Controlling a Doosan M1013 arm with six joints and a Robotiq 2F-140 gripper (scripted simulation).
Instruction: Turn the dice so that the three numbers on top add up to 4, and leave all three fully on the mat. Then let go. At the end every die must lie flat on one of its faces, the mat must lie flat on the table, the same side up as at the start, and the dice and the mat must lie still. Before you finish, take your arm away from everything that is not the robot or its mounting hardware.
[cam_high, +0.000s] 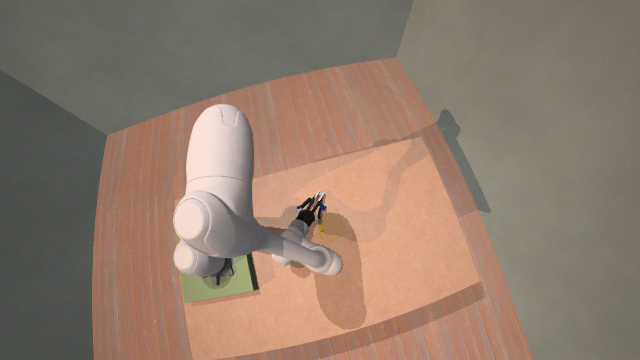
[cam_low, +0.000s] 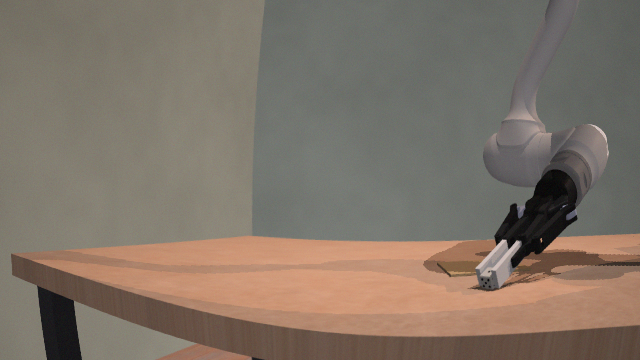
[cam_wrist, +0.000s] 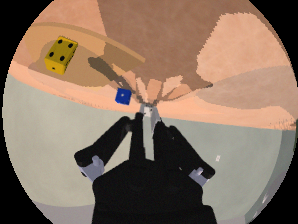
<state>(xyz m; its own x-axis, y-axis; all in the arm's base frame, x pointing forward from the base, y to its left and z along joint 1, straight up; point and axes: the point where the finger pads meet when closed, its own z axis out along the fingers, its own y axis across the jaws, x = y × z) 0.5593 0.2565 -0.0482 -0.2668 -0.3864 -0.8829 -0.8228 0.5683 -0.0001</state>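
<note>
My gripper is now 60 mm to the left of the blue die, 20 mm short of it and 20 mm above it. Round my hand: yellow die 170 mm to the right, 20 mm below, 10 mm behind; then tan mat 160 mm to the right, 40 mm ahead, 30 mm below; then white die 20 mm to the left, 20 mm below, 10 mm ahead.
</note>
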